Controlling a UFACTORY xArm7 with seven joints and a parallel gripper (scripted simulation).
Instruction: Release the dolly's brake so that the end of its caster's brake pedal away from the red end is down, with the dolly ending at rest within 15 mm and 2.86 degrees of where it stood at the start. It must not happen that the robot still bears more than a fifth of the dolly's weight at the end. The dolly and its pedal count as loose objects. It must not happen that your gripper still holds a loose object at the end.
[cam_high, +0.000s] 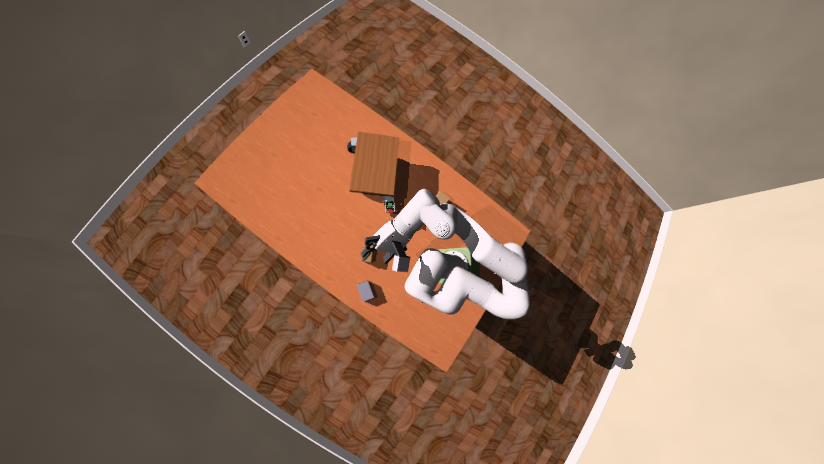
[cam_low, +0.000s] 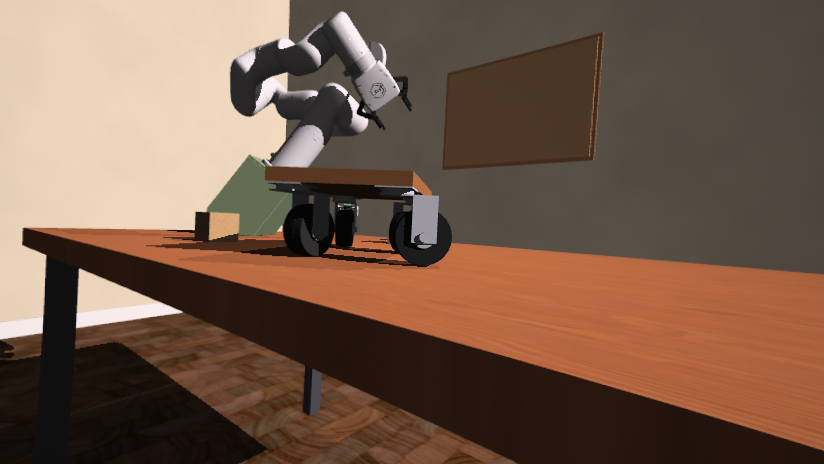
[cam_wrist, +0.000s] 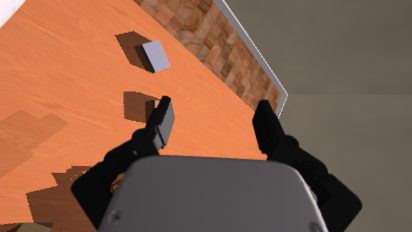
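The brake pedal is 28 cm below my hand, 23 cm to the right of it and 10 cm ahead of it. Also, from my hand: grey block: 34 cm below, 13 cm to the left, 6 cm behind.
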